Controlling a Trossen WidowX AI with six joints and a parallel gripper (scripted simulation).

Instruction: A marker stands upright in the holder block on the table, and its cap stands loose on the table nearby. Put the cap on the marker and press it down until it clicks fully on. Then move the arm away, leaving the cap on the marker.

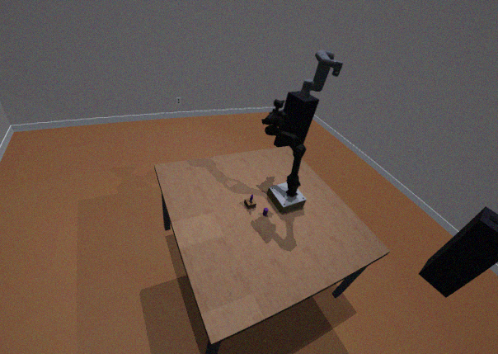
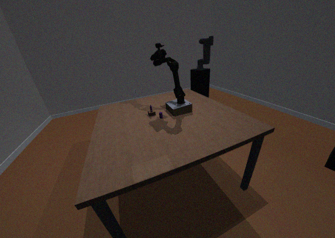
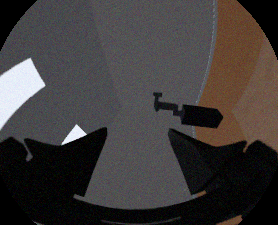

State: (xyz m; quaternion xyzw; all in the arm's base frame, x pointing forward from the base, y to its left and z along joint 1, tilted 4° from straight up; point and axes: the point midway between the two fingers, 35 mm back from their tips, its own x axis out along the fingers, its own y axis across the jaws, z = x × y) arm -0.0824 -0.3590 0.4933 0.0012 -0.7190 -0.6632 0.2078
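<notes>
Right now my gripper tip is 57 cm above the purple cap, 38 cm to the right of it and 33 cm short of it. The rest, counted from my gripper tip: holder block (57 cm below, 37 cm ahead, 26 cm to the left).
</notes>
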